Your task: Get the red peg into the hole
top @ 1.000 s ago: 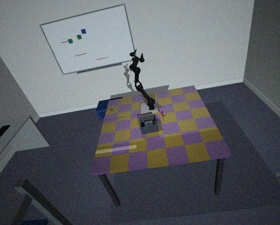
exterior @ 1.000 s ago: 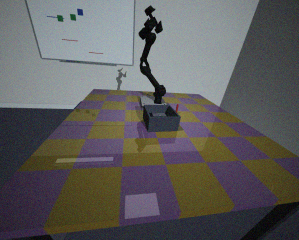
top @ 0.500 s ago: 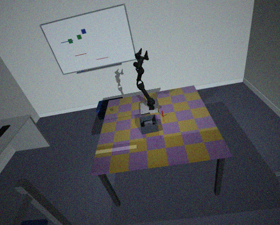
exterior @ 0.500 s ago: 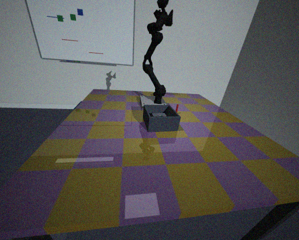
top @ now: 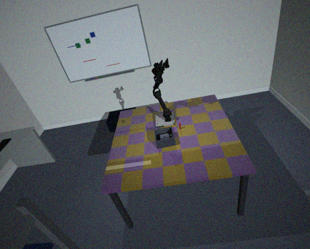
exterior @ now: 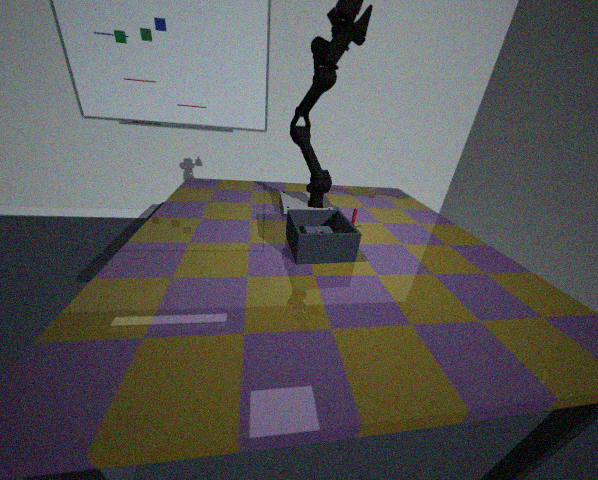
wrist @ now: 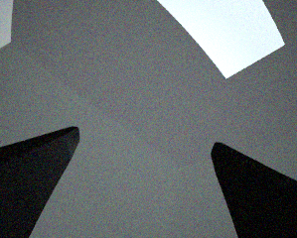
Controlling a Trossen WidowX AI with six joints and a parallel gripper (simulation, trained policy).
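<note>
My gripper tip is 70 cm above the red peg, 13 cm short of it and 6 cm to the right of it. The rest, counted from my gripper tip: box: 71 cm below, 32 cm ahead, 8 cm to the right; grey plate: 69 cm below, 32 cm ahead, 8 cm to the right.
</note>
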